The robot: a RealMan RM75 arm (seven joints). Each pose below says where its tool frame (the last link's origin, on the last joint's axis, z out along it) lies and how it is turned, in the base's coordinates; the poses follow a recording.
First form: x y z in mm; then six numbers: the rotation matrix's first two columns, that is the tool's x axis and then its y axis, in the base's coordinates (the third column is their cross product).
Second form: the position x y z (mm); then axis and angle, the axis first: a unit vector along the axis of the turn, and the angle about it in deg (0 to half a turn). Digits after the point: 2 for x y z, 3 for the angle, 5 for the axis.
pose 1, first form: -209.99 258.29 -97.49 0.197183 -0.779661 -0.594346 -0.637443 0.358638 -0.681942
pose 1, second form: -209.99 258.29 -97.49 -0.66380 0.74373 -0.07898 115.800
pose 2, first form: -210.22 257.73 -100.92 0.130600 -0.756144 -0.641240 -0.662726 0.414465 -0.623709
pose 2, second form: -210.22 257.73 -100.92 -0.63310 0.77230 -0.05233 116.805
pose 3, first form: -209.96 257.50 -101.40 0.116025 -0.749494 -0.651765 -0.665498 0.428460 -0.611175
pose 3, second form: -209.96 257.50 -101.40 -0.62556 0.77875 -0.04709 116.891
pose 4, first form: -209.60 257.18 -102.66 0.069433 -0.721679 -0.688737 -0.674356 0.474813 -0.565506
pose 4, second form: -209.60 257.18 -102.66 -0.60026 0.79936 -0.02657 117.047
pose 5, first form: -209.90 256.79 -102.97 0.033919 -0.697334 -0.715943 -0.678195 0.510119 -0.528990
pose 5, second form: -209.90 256.79 -102.97 -0.57999 0.81455 -0.01075 117.116
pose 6, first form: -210.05 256.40 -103.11 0.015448 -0.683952 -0.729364 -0.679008 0.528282 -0.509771
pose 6, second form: -210.05 256.40 -103.11 -0.56914 0.82224 -0.00278 117.146
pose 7, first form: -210.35 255.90 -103.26 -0.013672 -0.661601 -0.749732 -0.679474 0.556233 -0.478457
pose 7, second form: -210.35 255.90 -103.26 -0.55174 0.83396 0.01005 117.213
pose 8, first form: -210.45 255.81 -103.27 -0.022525 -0.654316 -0.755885 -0.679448 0.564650 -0.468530
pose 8, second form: -210.45 255.81 -103.27 -0.54633 0.83745 0.01413 117.231
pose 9, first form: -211.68 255.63 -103.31 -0.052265 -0.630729 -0.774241 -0.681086 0.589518 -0.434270
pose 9, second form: -211.68 255.63 -103.31 -0.52919 0.84803 0.02838 117.488
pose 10, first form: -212.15 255.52 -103.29 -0.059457 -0.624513 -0.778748 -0.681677 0.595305 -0.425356
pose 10, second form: -212.15 255.52 -103.29 -0.52502 0.85048 0.03224 117.557
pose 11, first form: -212.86 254.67 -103.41 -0.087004 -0.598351 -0.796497 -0.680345 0.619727 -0.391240
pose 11, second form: -212.86 254.67 -103.41 -0.50753 0.86039 0.04628 117.655
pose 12, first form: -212.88 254.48 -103.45 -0.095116 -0.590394 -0.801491 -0.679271 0.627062 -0.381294
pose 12, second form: -212.88 254.48 -103.45 -0.50215 0.86332 0.05018 117.669
